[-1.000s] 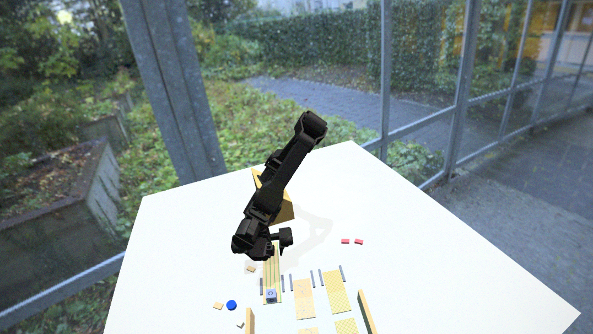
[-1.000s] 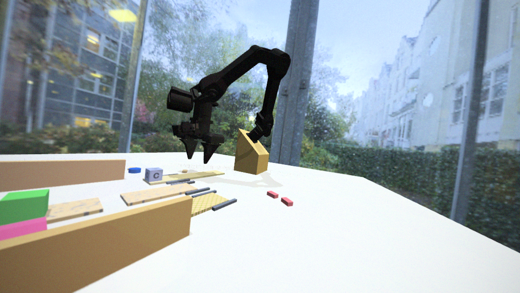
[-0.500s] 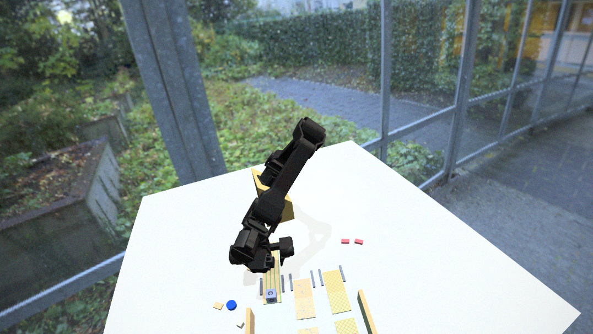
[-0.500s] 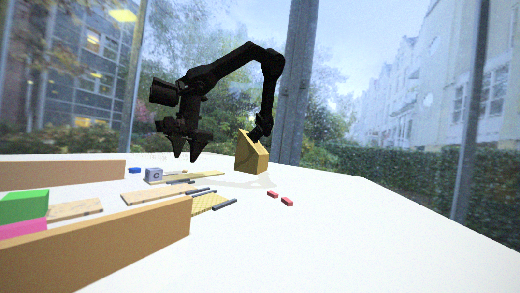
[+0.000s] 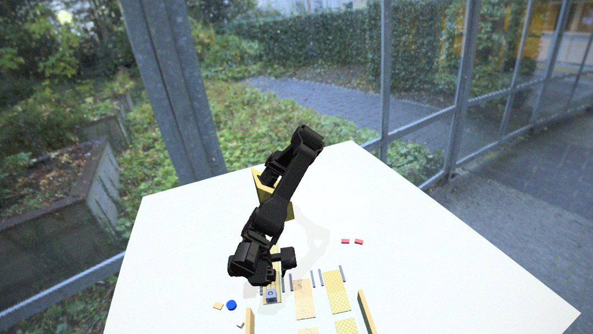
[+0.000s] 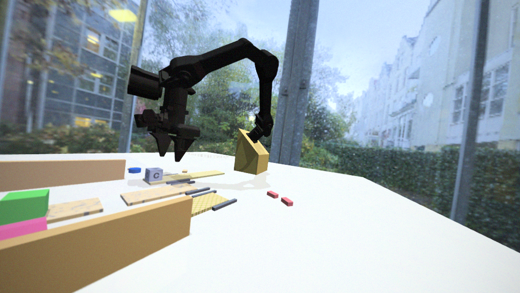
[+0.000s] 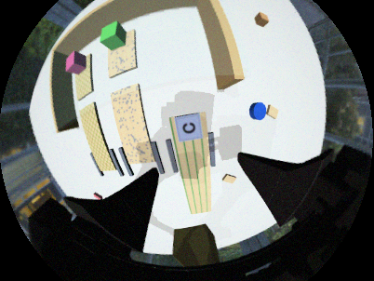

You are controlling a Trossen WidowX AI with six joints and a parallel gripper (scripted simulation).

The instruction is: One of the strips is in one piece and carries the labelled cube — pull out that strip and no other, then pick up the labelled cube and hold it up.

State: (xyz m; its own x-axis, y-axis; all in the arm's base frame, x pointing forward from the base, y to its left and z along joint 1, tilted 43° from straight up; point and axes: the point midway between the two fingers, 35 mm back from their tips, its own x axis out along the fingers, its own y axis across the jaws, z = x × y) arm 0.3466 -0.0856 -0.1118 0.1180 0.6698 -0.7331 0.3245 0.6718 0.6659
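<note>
The grey cube marked c lies 40 mm below my gripper tip, 30 mm ahead of it and 10 mm to the right of it. From my gripper tip the other things lie so: blue disc (130 mm to the right, 50 mm below).
</note>
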